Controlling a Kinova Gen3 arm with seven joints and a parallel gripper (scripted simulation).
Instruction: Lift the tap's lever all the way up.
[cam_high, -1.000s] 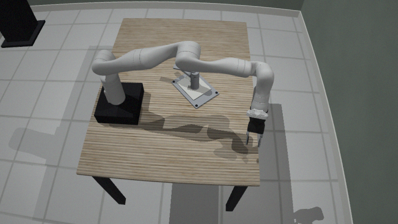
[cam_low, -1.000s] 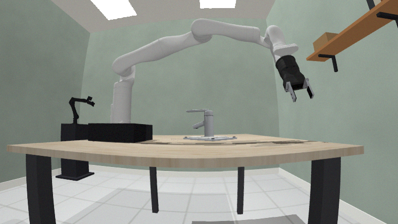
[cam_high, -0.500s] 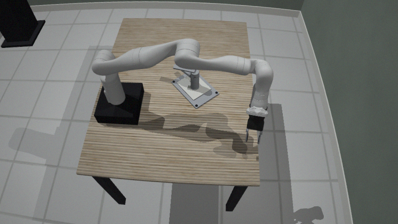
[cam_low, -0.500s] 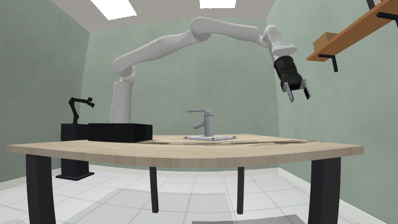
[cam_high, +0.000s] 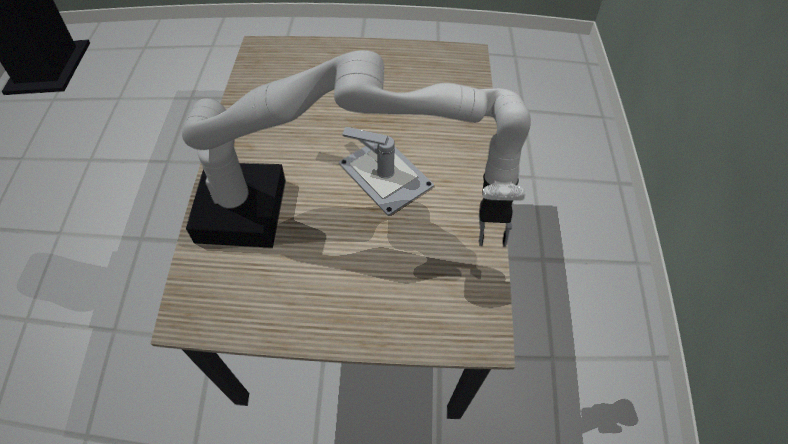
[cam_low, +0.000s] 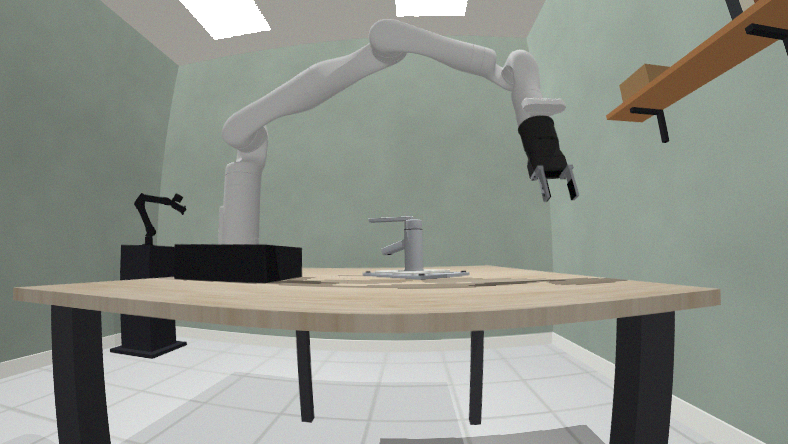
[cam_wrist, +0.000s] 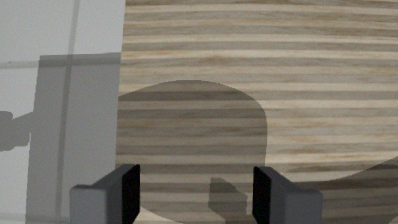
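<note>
Right now the lever is 33 cm to the left of my hand, 32 cm behind it and 1 cm below it. Round my hand: plate 31 cm to the left, 26 cm behind, 16 cm below; then grey tap 33 cm to the left, 29 cm behind, 6 cm below.
</note>
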